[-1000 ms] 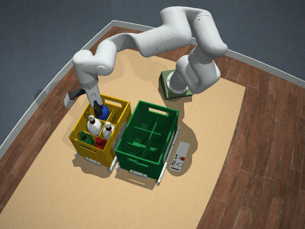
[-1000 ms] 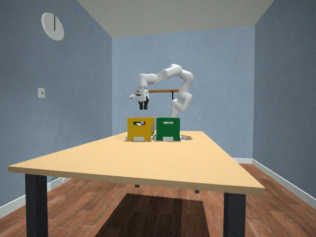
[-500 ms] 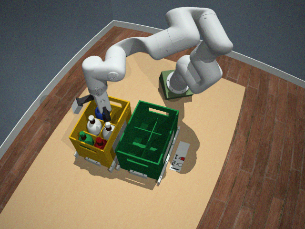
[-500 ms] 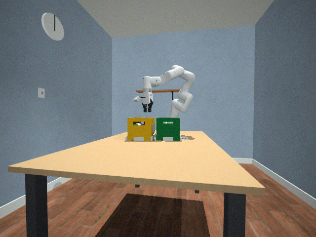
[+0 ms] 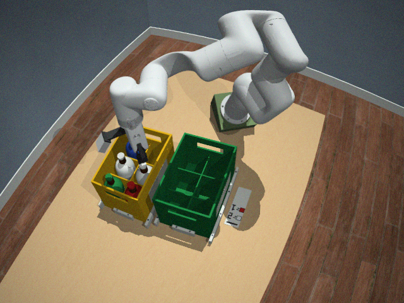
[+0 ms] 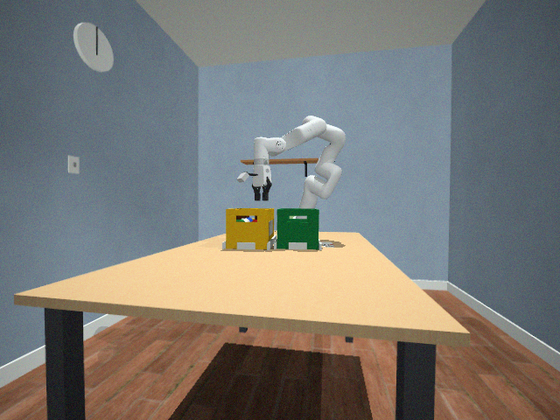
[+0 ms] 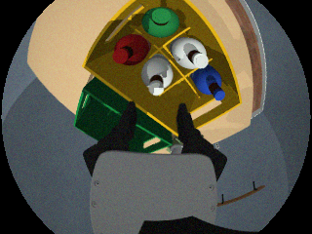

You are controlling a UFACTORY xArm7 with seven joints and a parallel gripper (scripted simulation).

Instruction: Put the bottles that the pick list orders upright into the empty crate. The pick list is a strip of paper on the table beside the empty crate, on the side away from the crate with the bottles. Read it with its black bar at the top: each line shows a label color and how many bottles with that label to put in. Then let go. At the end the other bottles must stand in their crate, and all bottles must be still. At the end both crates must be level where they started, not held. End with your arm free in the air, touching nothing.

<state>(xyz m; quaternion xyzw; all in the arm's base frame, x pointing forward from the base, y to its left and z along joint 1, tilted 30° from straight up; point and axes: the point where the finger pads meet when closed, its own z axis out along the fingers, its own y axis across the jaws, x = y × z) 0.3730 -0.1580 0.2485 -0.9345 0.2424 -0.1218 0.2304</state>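
Right now my hand is 15 cm above the yellow crate, 4 cm to the left of it and 2 cm short of it. The rest, counted from my hand: green-labelled bottle 14 cm below, 11 cm ahead, 5 cm to the right; red-labelled bottle 14 cm below, 8 cm ahead, 3 cm to the left; blue bottle 14 cm below, 12 cm to the right, 5 cm behind.
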